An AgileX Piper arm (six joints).
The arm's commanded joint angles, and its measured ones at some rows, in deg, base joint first. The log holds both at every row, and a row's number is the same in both.
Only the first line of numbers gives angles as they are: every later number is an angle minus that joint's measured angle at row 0.
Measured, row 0:
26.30 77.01 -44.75 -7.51 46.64 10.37
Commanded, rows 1 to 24:
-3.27 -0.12 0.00 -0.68 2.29 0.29
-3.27 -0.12 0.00 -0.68 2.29 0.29
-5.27 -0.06 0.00 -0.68 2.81 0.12
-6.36 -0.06 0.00 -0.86 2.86 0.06
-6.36 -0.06 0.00 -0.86 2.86 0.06
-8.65 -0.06 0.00 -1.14 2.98 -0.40
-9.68 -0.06 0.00 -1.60 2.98 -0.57
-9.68 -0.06 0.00 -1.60 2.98 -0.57
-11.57 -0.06 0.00 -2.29 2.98 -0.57
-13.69 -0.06 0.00 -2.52 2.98 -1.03
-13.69 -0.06 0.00 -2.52 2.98 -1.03
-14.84 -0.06 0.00 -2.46 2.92 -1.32
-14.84 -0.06 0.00 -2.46 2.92 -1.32
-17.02 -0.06 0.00 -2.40 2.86 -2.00
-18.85 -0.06 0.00 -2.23 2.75 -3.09
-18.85 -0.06 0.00 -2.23 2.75 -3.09
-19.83 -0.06 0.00 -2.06 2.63 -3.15
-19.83 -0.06 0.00 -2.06 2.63 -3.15
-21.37 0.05 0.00 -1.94 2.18 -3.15
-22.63 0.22 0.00 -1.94 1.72 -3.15
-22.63 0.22 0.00 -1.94 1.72 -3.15
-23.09 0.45 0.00 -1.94 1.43 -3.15
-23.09 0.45 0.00 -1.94 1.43 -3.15
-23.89 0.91 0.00 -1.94 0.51 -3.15
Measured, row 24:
-22.63 0.22 0.00 -1.94 1.83 -2.52
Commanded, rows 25 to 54:
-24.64 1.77 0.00 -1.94 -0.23 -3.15
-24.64 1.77 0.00 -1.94 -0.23 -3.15
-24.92 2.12 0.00 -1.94 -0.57 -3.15
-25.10 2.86 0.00 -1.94 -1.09 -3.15
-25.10 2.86 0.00 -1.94 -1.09 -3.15
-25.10 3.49 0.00 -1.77 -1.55 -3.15
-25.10 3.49 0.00 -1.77 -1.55 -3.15
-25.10 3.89 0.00 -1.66 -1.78 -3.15
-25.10 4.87 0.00 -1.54 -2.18 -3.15
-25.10 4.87 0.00 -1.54 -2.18 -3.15
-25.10 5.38 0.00 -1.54 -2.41 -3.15
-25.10 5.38 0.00 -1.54 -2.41 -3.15
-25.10 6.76 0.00 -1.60 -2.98 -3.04
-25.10 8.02 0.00 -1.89 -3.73 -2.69
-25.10 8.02 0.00 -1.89 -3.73 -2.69
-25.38 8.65 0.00 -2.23 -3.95 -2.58
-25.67 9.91 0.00 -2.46 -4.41 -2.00
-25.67 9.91 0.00 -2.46 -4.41 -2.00
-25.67 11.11 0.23 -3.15 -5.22 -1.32
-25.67 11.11 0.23 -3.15 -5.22 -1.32
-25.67 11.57 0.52 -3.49 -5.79 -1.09
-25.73 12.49 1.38 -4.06 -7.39 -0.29
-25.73 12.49 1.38 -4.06 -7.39 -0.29
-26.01 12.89 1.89 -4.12 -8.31 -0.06
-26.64 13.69 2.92 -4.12 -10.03 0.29
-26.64 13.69 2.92 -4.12 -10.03 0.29
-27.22 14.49 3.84 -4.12 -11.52 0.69
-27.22 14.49 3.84 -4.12 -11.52 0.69
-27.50 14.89 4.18 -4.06 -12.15 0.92
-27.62 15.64 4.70 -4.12 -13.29 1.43
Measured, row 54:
-27.10 14.66 3.78 -3.66 -11.52 0.34
